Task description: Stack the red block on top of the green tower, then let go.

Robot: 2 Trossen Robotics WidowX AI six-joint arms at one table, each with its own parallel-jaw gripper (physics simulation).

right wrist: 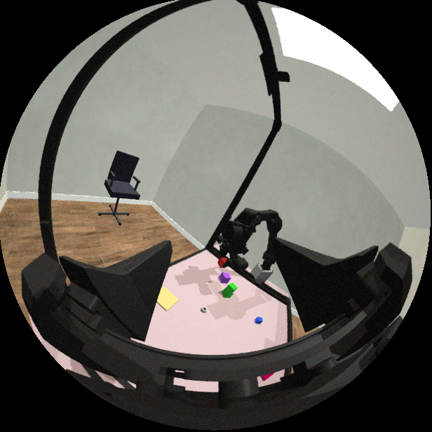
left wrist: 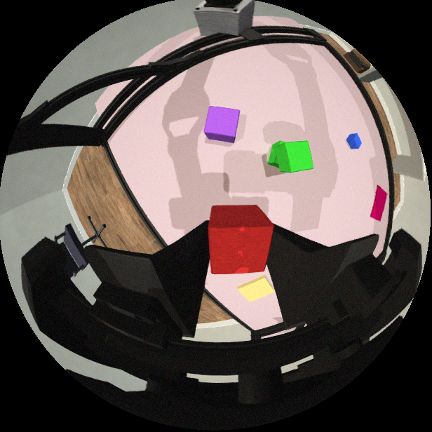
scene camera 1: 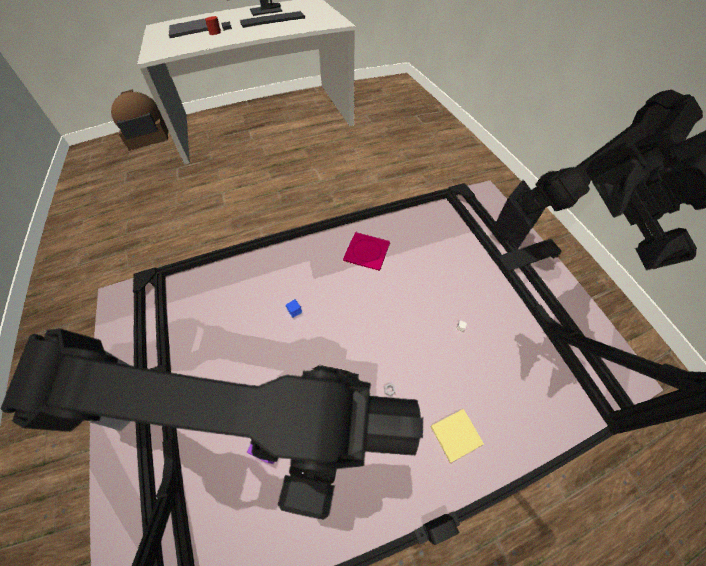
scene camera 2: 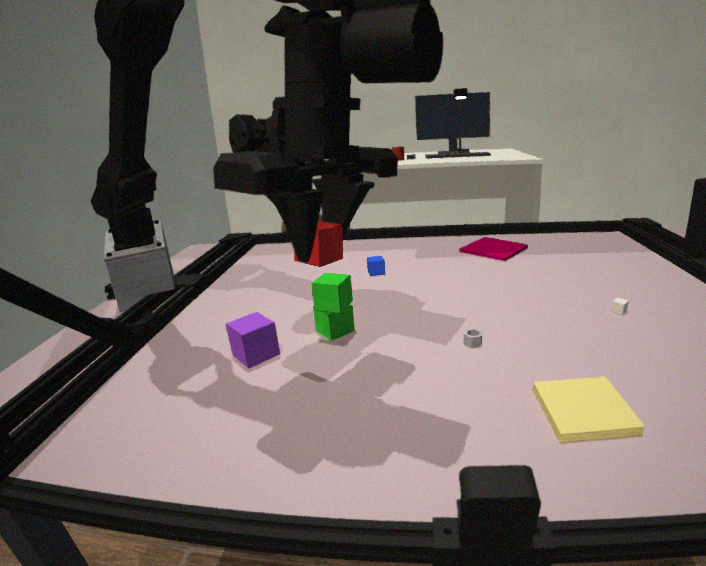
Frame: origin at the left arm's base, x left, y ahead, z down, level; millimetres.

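Seen in the pictures: left gripper, fingertip midpoint: (scene camera 2: 317,256); right gripper, fingertip midpoint: (scene camera 1: 634,242); left arm's base, link origin: (scene camera 2: 134,238); right arm's base, link origin: (scene camera 1: 528,203).
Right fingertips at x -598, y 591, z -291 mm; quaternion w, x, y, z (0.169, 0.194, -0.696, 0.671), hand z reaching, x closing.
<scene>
Offsets run from my right fingertips to a thing's middle.
The red block {dx +196, dy -390, dz +249 mm} (scene camera 2: 327,244) (left wrist: 240,245) (right wrist: 222,262) is between the fingertips of my left gripper (scene camera 2: 321,247) (left wrist: 234,225), which is shut on it and holds it in the air. The green tower {dx +293, dy -347, dz +346 mm} (scene camera 2: 332,306) (left wrist: 296,156) (right wrist: 229,290) is two green blocks, the upper one slightly twisted on the lower. The red block is higher than the tower and apart from it. In scene camera 1 the left arm hides the tower and the red block. My right gripper is open and empty, far from the tower, off at the right in scene camera 1.
A purple block {dx +292, dy -456, dz +380 mm} (scene camera 2: 252,340) (left wrist: 222,123) (right wrist: 224,277) stands near the tower. A blue cube {dx +457, dy -202, dz +389 mm} (scene camera 1: 293,308) (scene camera 2: 375,265), a grey ring {dx +174, dy -218, dz +395 mm} (scene camera 2: 464,339), a white cube {dx +124, dy +2, dz +394 mm} (scene camera 1: 462,325), a yellow pad {dx +15, dy -212, dz +398 mm} (scene camera 1: 457,435) and a crimson pad {dx +430, dy +47, dz +398 mm} (scene camera 1: 366,251) lie elsewhere on the table. Black rails edge the table.
</scene>
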